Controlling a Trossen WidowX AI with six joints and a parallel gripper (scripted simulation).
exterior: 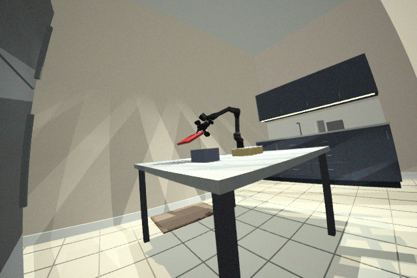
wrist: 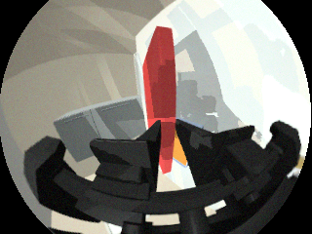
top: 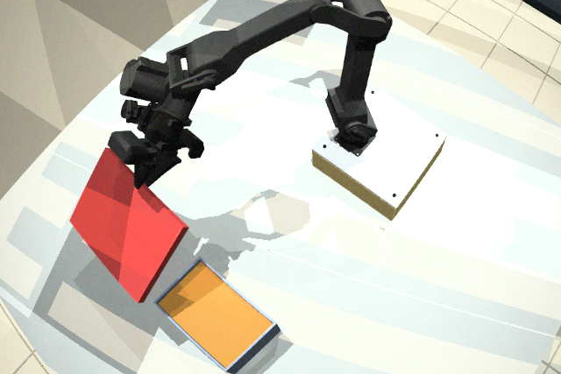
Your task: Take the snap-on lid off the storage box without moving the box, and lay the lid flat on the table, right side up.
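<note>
Right now the red lid is 7 cm ahead of my gripper tip and 3 cm below it. The rest, counted from my gripper tip: storage box: 7 cm ahead, 20 cm to the left, 19 cm below.
</note>
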